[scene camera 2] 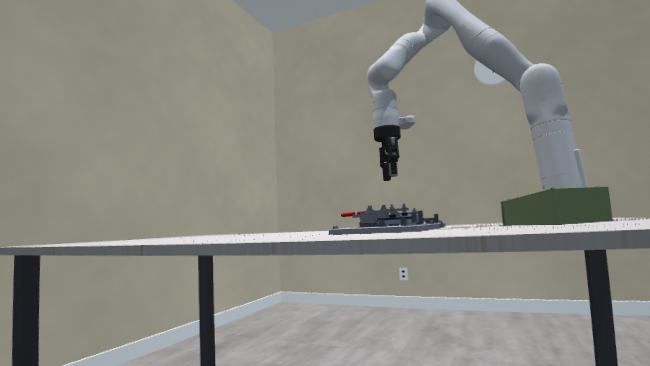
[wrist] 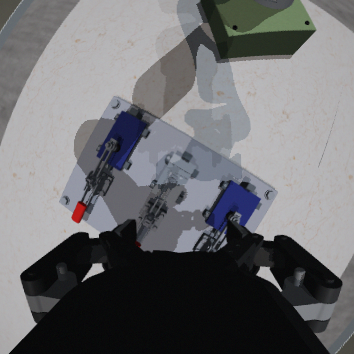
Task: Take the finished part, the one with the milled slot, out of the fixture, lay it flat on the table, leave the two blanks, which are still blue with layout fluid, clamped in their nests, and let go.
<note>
In view: my gripper [scene camera 2: 390, 178], a finished part [wrist: 178, 166], a blue blank [wrist: 127, 129], a blue blank [wrist: 234, 197] and a fixture plate [scene camera 2: 419, 227].
My gripper is seen too in the wrist view [wrist: 180, 230]. The fixture plate is seen too in the wrist view [wrist: 182, 225].
</note>
